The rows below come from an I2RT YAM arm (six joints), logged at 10 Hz.
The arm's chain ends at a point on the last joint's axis. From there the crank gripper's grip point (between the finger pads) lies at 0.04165 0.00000 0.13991 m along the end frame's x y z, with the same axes.
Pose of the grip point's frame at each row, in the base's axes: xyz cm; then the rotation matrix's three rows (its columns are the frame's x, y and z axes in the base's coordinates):
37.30 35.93 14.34; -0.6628 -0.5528 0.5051; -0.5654 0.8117 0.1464; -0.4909 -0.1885 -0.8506
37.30 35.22 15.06; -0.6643 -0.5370 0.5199; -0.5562 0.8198 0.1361; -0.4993 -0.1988 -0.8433
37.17 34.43 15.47; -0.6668 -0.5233 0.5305; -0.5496 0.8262 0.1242; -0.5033 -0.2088 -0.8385
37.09 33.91 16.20; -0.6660 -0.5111 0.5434; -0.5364 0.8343 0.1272; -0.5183 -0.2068 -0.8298
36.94 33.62 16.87; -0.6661 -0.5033 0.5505; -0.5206 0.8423 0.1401; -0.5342 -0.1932 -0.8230
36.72 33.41 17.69; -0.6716 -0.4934 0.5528; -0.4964 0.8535 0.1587; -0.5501 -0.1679 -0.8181
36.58 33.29 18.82; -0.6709 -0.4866 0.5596; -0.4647 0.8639 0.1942; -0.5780 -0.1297 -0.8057
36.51 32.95 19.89; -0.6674 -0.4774 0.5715; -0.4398 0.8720 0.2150; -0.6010 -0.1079 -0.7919
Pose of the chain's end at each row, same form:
32.99 36.24 28.29; -0.6628 -0.5528 0.5051; -0.5654 0.8117 0.1464; -0.4909 -0.1885 -0.8506
32.79 35.63 28.94; -0.6643 -0.5370 0.5199; -0.5562 0.8198 0.1361; -0.4993 -0.1988 -0.8433
32.52 34.98 29.30; -0.6668 -0.5233 0.5305; -0.5496 0.8262 0.1242; -0.5033 -0.2088 -0.8385
32.26 34.36 29.97; -0.6660 -0.5111 0.5434; -0.5364 0.8343 0.1272; -0.5183 -0.2068 -0.8298
32.01 33.83 30.61; -0.6661 -0.5033 0.5505; -0.5206 0.8423 0.1401; -0.5342 -0.1932 -0.8230
31.78 33.26 31.43; -0.6716 -0.4934 0.5528; -0.4964 0.8535 0.1587; -0.5501 -0.1679 -0.8181
31.54 32.51 32.50; -0.6709 -0.4866 0.5596; -0.4647 0.8639 0.1942; -0.5780 -0.1297 -0.8057
31.29 31.77 33.47; -0.6674 -0.4774 0.5715; -0.4398 0.8720 0.2150; -0.6010 -0.1079 -0.7919

